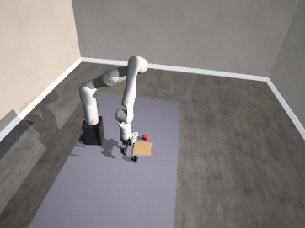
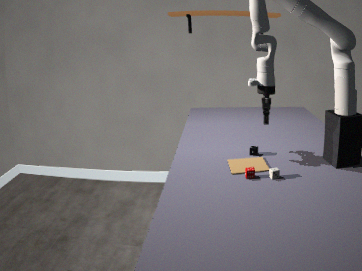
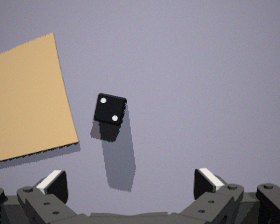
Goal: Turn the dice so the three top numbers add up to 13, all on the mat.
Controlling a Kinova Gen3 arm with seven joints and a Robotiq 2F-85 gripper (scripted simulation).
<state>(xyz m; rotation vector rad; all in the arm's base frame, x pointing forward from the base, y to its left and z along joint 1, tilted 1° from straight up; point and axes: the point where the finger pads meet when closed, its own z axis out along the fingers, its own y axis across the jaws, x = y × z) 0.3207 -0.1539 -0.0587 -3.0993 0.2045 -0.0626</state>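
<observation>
Now: the white die 26 cm to the left of my hand, 12 cm below it and 1 cm behind it. Round my hand: black die (12 cm below, 5 cm ahead, 2 cm to the left); then tan mat (14 cm to the left, 13 cm below, 8 cm ahead); then red die (25 cm to the left, 12 cm below, 8 cm ahead).
</observation>
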